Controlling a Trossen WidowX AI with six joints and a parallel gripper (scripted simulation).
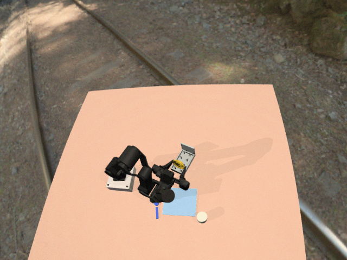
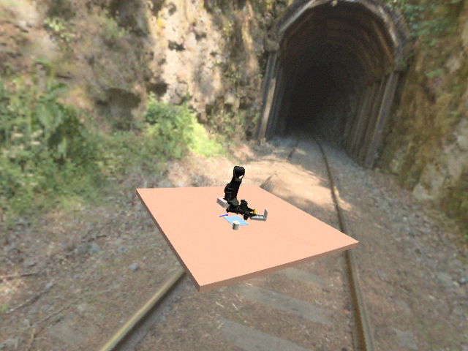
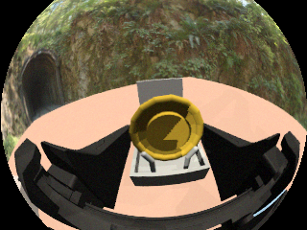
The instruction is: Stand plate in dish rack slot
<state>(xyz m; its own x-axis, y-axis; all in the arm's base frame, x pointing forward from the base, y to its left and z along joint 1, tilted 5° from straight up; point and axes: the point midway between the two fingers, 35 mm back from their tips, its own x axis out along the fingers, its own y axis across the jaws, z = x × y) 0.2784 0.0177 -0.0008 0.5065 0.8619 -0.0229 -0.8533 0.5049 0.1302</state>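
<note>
My gripper tip is 10 mm to the left of the yellow plate. The rest, counted from my gripper tip: dish rack: 20 mm to the left, 20 mm below, 10 mm ahead; blue spoon: 200 mm to the right, 110 mm behind, 40 mm below; light blue mat: 180 mm to the right, 40 mm below, 10 mm behind.
</note>
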